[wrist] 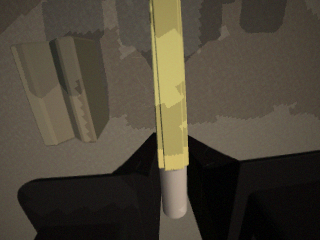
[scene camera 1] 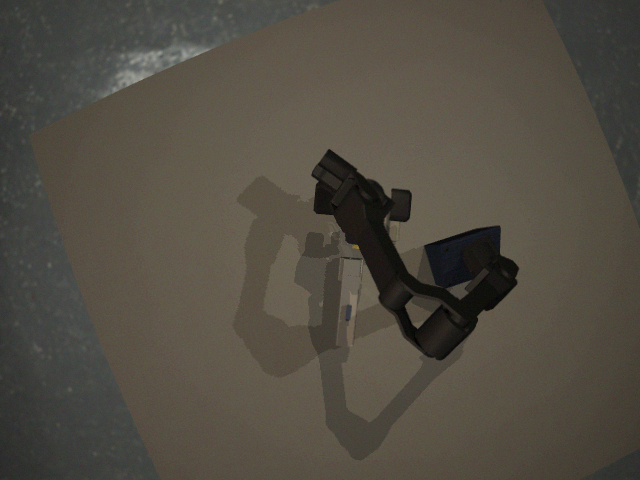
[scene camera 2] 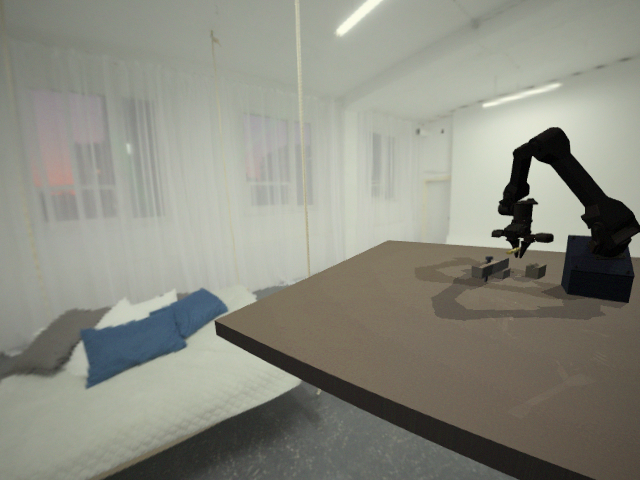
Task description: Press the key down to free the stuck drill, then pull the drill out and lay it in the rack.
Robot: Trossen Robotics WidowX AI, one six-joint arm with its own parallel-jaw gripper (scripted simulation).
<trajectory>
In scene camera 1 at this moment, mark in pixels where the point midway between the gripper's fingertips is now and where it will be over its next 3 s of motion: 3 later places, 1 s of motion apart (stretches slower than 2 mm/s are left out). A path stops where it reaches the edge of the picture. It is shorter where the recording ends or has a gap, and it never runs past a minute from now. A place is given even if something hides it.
My gripper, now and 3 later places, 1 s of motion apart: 359, 205; 359, 204; 376, 204; 392, 200
</trajectory>
